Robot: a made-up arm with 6 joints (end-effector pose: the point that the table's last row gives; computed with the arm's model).
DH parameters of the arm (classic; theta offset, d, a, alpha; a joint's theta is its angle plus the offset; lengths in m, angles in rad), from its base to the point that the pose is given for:
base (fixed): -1.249 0 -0.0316 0
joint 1: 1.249 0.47 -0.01 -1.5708
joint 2: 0 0 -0.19 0
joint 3: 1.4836 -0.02 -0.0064 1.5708
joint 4: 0 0.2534 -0.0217 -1.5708
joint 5: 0 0.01 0.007 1.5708
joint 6: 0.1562 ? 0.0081 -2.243
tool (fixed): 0.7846 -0.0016 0 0
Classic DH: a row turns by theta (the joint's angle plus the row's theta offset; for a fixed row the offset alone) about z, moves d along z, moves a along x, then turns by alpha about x.
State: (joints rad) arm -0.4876 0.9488 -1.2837 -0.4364 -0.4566 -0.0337
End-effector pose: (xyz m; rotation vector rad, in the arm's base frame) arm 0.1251 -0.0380 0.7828 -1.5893 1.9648 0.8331
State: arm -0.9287 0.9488 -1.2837 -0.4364 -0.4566 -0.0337
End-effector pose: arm 0.0831 -0.0892 0.7828 -1.0868 2.1958 0.6498
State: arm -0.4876 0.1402 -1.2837 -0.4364 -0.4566 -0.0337
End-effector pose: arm -0.1189 0.0914 0.8026 -1.7594 1.6300 -0.1397
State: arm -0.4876 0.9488 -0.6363 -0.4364 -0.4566 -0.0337
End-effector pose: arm 0.1609 -0.0570 0.5868 -1.2605 2.0610 1.6399
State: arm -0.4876 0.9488 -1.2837 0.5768 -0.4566 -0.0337
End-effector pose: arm 0.1068 -0.0663 0.7893 -1.4838 0.8224 1.1333
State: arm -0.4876 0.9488 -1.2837 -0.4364 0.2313 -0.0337
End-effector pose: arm 0.1258 -0.0578 0.7469 -0.9288 2.0911 1.4955
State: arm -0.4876 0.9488 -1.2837 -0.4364 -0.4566 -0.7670
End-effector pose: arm 0.1209 -0.0404 0.7862 -1.1486 2.6385 0.2321
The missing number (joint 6, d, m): 0.0579
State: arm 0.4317 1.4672 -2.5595 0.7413 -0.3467 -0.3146
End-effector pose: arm 0.0589 0.0251 0.9613 -2.1497 -0.2034 1.0857
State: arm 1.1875 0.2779 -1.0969 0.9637 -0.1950 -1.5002
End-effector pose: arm 0.0205 -0.0013 0.7821 -2.5986 0.4008 1.3211
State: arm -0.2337 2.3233 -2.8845 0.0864 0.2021 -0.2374
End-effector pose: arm 0.3415 -0.0655 0.7966 -1.5454 1.5795 1.5589
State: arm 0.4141 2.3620 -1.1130 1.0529 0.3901 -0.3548
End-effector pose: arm 0.2209 0.1271 0.3284 -0.4871 -0.5256 -2.6027
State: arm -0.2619 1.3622 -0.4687 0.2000 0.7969 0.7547
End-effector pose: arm 0.1199 -0.0036 0.4366 1.0730 0.4211 2.4615
